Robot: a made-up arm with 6 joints.
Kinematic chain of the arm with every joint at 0, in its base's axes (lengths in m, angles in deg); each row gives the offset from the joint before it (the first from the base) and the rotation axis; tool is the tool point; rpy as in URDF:
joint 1: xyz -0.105 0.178 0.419 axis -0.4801 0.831 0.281
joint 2: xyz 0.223 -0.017 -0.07 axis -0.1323 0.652 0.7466
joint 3: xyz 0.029 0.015 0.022 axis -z
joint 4: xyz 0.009 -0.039 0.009 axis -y
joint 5: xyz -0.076 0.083 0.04 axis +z
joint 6: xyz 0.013 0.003 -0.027 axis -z
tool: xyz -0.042 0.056 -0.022 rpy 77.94 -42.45 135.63
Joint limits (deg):
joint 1: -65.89..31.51
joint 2: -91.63..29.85
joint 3: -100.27..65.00
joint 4: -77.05..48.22
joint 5: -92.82..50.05
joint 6: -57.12..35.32
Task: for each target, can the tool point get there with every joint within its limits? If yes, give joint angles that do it. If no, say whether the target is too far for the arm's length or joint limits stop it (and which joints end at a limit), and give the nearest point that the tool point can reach.
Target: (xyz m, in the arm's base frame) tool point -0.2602 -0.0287 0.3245
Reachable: no: joint limits stop it (at a limit: joint 1, joint 3, joint 5) | nearest point -0.0555 0.1094 0.2987 | short by 0.248 m
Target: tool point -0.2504 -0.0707 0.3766
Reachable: no: joint limits stop it (at a limit: joint 1, joint 3, joint 5) | nearest point -0.0678 0.0257 0.4820 | short by 0.232 m
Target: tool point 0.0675 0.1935 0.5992
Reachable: yes | joints -54.68 -57.68 -3.66 -19.10 -30.94 -22.47
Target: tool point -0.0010 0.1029 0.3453
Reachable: yes | joints 22.42 -18.28 -80.28 -8.99 28.75 12.78
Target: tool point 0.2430 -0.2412 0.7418
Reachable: no: too far | nearest point 0.1052 -0.0318 0.6486 | short by 0.267 m
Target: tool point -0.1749 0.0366 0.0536
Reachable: no: joint limits stop it (at a limit: joint 1, joint 2, joint 3, joint 5) | nearest point -0.0264 0.1171 0.2001 | short by 0.224 m
